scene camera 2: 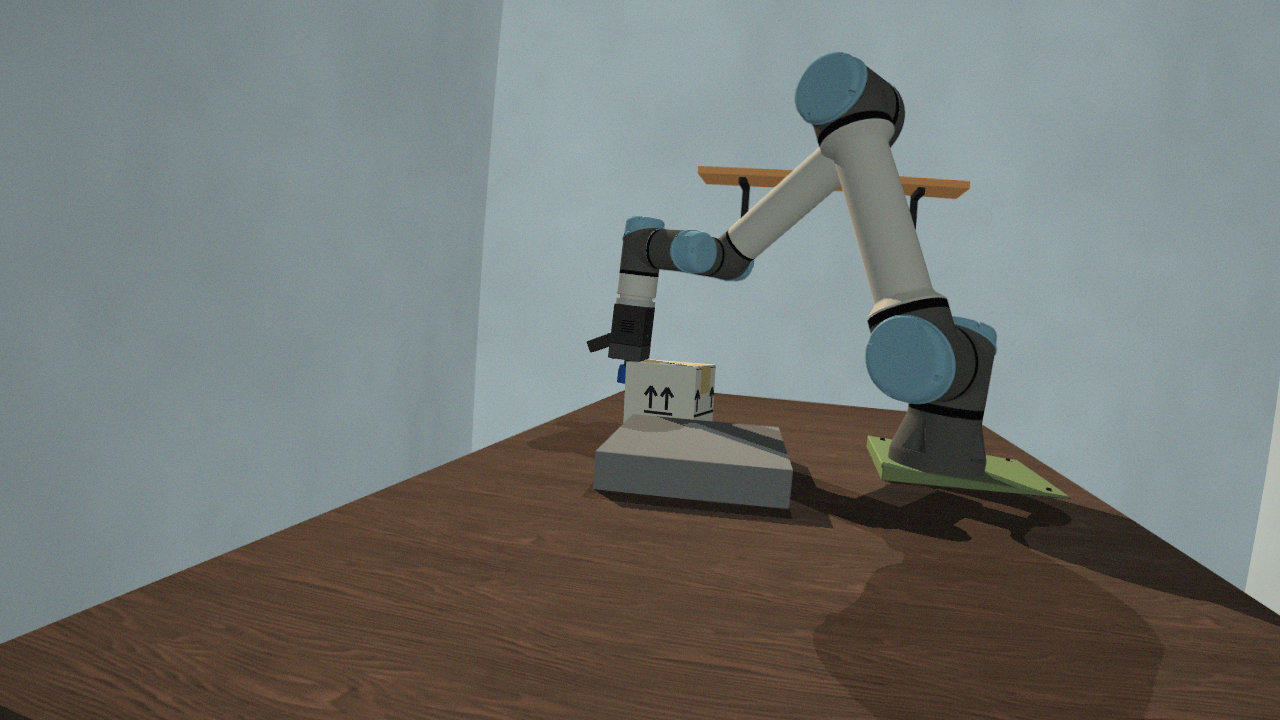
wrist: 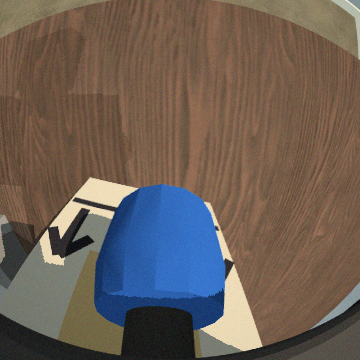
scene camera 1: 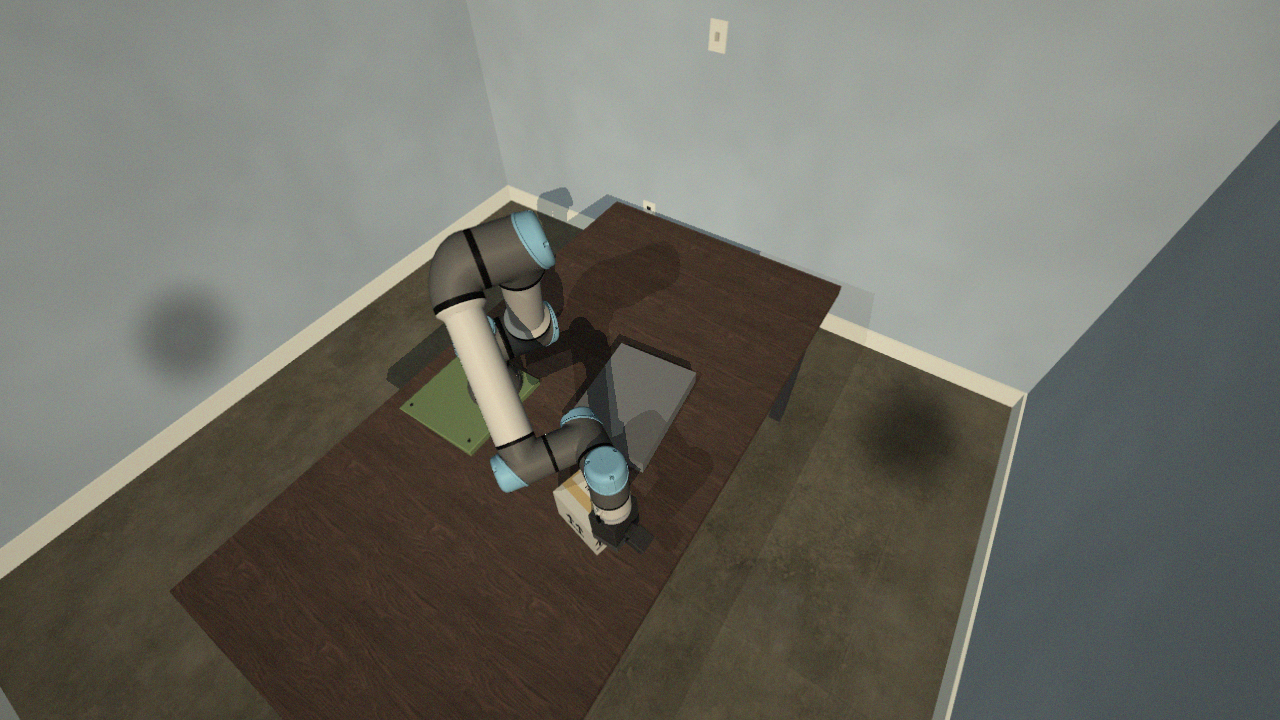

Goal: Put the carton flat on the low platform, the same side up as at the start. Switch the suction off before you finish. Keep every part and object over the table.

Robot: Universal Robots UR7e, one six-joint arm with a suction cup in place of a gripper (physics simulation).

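Frame: origin at the arm's base, x left, y ahead, z down, level; metres.
Seen in the pictures: hand, tool point: (wrist: 162, 227); arm's base, link origin: (scene camera 2: 935, 464).
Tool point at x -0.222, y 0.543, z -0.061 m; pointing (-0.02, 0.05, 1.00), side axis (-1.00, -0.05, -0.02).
Observation:
Pixels of each thing's top centre, then the offset from my tool point to it. Level surfaces: height alone.
- white carton, top centre: (scene camera 2: 672, 362) (scene camera 1: 589, 497) dx +0.032, dy -0.091, dz -0.050 m
- low grey platform, top centre: (scene camera 2: 700, 437) (scene camera 1: 631, 398) dx +0.354, dy -0.177, dz +0.029 m
- dark wooden table, surface height: dz +0.077 m
The white carton (scene camera 1: 577, 512) (scene camera 2: 659, 391) (wrist: 75, 240) stands upright on the table beside one end of the low grey platform (scene camera 1: 657, 389) (scene camera 2: 693, 476). Its printed arrows point up and a tan tape strip shows. My blue suction cup (scene camera 2: 621, 373) (wrist: 161, 240) points down beside the carton, lower than its top; in scene camera 2 it is partly behind the carton's left edge. Nothing hangs from the cup. Whether it touches the carton's side cannot be told. In the first scene view the wrist hides the cup and one carton corner.
The arm's base stands on a green plate (scene camera 1: 444, 420) (scene camera 2: 1029, 474) beside the platform. The dark wooden table (scene camera 1: 402, 573) (scene camera 2: 447, 573) (wrist: 200, 100) has a long edge near the carton and wrist. An orange shelf (scene camera 2: 948, 188) is on the wall behind the arm.

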